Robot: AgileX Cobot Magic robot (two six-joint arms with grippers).
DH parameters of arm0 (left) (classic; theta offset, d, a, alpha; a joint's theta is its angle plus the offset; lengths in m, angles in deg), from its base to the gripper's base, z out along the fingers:
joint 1: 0 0.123 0 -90
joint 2: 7.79 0 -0.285 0
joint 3: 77.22 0 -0.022 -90
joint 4: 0 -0.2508 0 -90
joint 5: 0 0 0.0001 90
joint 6: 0 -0.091 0 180
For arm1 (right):
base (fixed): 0 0 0 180
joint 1: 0 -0.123 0 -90
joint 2: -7.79 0 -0.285 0
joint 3: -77.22 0 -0.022 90
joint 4: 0 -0.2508 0 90
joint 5: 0 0 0.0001 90
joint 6: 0 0.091 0 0
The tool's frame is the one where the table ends.
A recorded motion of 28 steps. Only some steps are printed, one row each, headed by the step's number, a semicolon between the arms.
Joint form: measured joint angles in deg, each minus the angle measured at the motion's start. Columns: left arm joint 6, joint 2, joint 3, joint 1, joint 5, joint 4; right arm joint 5, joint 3, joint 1, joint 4, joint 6, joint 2.
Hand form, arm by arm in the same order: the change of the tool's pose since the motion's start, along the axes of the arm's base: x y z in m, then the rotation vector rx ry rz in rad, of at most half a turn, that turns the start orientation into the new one. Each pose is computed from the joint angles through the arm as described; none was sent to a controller.
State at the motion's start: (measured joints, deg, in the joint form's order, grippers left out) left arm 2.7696 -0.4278 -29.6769 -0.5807 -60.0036 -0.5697; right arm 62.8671 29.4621 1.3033 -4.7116 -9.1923 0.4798
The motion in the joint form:
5: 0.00 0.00 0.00 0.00 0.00 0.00; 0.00 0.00 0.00 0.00 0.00 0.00
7: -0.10 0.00 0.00 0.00 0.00 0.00; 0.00 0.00 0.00 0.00 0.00 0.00
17: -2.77 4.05 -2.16 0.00 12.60 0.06; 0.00 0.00 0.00 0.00 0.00 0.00
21: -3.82 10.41 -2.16 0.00 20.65 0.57; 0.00 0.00 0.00 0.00 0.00 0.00
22: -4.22 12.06 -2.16 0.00 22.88 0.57; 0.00 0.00 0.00 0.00 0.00 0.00
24: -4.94 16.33 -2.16 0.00 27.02 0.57; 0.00 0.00 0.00 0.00 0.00 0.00
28: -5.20 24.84 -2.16 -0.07 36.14 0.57; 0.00 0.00 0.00 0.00 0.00 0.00
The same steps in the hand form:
5: 0.0000 0.0000 0.0000 0.0000 0.0000 0.0000; 0.0000 0.0000 0.0000 0.0000 0.0000 0.0000
7: 0.0000 0.0000 0.0000 0.0016 0.0000 -0.0007; 0.0000 0.0000 0.0000 0.0000 0.0000 0.0000
17: 0.0142 -0.0003 0.0294 0.0440 -0.1870 -0.0185; 0.0000 0.0000 0.0000 0.0000 0.0000 0.0000
21: 0.0388 -0.0012 0.0398 0.0536 -0.2166 -0.0280; 0.0000 0.0000 0.0000 0.0000 0.0000 0.0000
22: 0.0454 -0.0012 0.0422 0.0603 -0.2268 -0.0299; 0.0000 0.0000 0.0000 0.0000 0.0000 0.0000
24: 0.0620 -0.0014 0.0452 0.0722 -0.2245 -0.0340; 0.0000 0.0000 0.0000 0.0000 0.0000 0.0000
28: 0.0958 -0.0019 0.0488 0.0765 -0.2352 -0.0362; 0.0000 0.0000 0.0000 0.0000 0.0000 0.0000

